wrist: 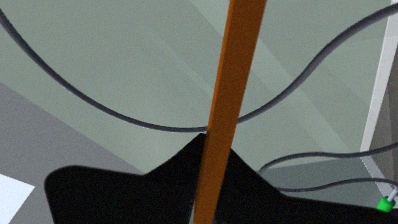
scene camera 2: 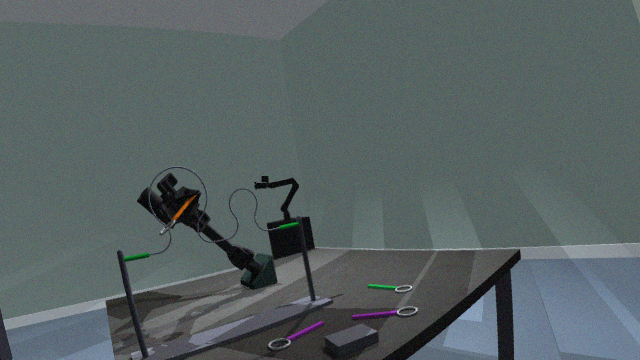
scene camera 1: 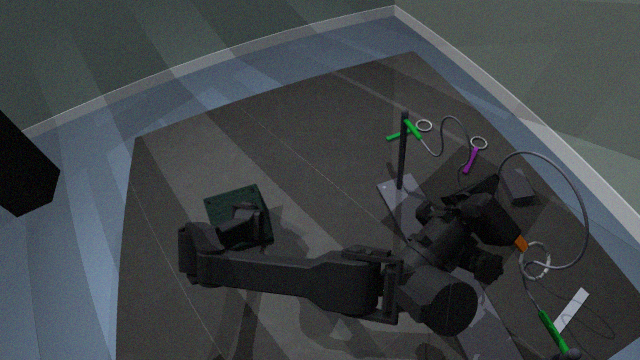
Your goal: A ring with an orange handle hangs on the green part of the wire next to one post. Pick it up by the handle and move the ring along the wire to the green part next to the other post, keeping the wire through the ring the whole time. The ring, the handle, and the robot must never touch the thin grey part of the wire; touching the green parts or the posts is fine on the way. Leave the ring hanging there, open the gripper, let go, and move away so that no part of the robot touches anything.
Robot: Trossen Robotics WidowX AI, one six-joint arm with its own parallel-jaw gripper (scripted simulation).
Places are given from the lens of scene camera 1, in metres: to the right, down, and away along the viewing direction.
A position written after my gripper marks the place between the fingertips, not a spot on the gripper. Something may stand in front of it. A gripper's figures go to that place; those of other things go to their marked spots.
my gripper (scene camera 1: 495,176): 0.24, -0.01, 0.40
grey block (scene camera 1: 515,184): 0.56, 0.01, 0.82
